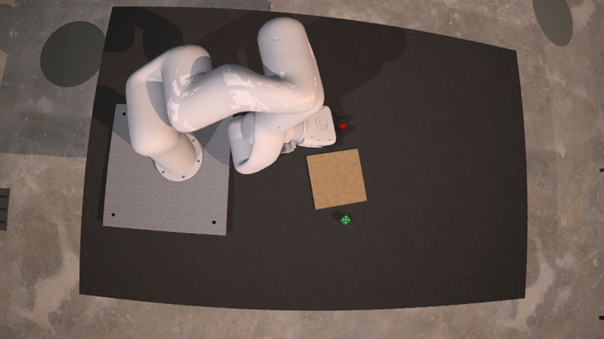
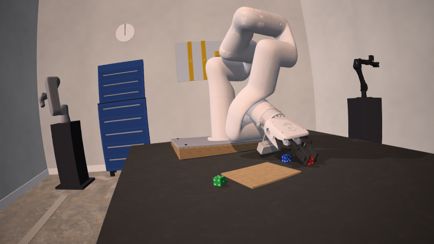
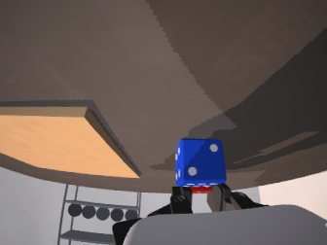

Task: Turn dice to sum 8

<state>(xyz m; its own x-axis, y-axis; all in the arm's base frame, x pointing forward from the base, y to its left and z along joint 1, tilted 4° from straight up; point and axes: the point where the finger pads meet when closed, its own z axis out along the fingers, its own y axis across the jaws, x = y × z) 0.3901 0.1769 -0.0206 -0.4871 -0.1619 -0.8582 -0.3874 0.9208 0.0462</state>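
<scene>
Right now the red die is 20 mm below my hand. From my hand the other things lie so: tan mat 20 mm ahead, 130 mm to the right, 20 mm below; then green die 60 mm ahead, 230 mm to the right, 20 mm below; then blue die 60 mm behind, 40 mm to the right, 20 mm below.
</scene>
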